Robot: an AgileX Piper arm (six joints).
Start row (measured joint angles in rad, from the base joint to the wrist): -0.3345, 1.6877, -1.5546, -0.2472, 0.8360, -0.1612
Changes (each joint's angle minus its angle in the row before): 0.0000, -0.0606, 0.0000, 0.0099, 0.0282, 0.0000; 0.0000, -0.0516, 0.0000, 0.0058, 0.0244, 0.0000; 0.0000, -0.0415, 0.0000, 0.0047, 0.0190, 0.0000; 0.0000, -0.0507, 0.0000, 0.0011, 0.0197, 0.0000; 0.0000, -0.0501, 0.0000, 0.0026, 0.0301, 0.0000; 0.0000, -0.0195, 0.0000, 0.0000, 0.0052, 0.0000; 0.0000, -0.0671, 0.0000, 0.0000, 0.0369, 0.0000; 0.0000, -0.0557, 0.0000, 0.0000, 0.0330, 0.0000; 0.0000, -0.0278, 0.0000, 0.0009, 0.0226, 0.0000; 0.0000, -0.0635, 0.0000, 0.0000, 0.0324, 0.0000; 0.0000, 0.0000, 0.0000, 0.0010, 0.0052, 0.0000; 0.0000, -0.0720, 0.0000, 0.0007, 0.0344, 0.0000; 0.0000, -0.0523, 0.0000, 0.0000, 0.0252, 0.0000; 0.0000, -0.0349, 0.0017, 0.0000, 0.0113, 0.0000; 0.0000, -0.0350, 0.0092, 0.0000, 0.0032, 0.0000; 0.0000, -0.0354, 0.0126, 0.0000, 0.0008, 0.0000; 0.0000, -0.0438, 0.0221, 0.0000, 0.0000, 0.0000; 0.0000, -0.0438, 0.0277, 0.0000, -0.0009, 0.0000; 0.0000, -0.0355, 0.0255, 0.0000, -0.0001, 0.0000; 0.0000, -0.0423, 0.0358, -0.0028, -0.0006, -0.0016; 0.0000, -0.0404, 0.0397, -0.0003, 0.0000, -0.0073; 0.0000, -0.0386, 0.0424, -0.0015, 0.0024, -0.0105
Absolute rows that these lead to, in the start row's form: -0.3345, 1.6271, -1.5546, -0.2373, 0.8642, -0.1612; -0.3345, 1.5755, -1.5546, -0.2315, 0.8886, -0.1612; -0.3345, 1.5340, -1.5546, -0.2268, 0.9076, -0.1612; -0.3345, 1.4833, -1.5546, -0.2257, 0.9273, -0.1612; -0.3345, 1.4332, -1.5546, -0.2231, 0.9574, -0.1612; -0.3345, 1.4137, -1.5546, -0.2231, 0.9626, -0.1612; -0.3345, 1.3466, -1.5546, -0.2231, 0.9995, -0.1612; -0.3345, 1.2909, -1.5546, -0.2231, 1.0325, -0.1612; -0.3345, 1.2631, -1.5546, -0.2222, 1.0551, -0.1612; -0.3345, 1.1996, -1.5546, -0.2222, 1.0875, -0.1612; -0.3345, 1.1996, -1.5546, -0.2212, 1.0927, -0.1612; -0.3345, 1.1276, -1.5546, -0.2205, 1.1271, -0.1612; -0.3345, 1.0753, -1.5546, -0.2205, 1.1523, -0.1612; -0.3345, 1.0404, -1.5529, -0.2205, 1.1636, -0.1612; -0.3345, 1.0054, -1.5437, -0.2205, 1.1668, -0.1612; -0.3345, 0.9700, -1.5311, -0.2205, 1.1676, -0.1612; -0.3345, 0.9262, -1.5090, -0.2205, 1.1676, -0.1612; -0.3345, 0.8824, -1.4813, -0.2205, 1.1667, -0.1612; -0.3345, 0.8469, -1.4558, -0.2205, 1.1666, -0.1612; -0.3345, 0.8046, -1.4200, -0.2233, 1.1660, -0.1628; -0.3345, 0.7642, -1.3803, -0.2236, 1.1660, -0.1701; -0.3345, 0.7256, -1.3379, -0.2251, 1.1684, -0.1806
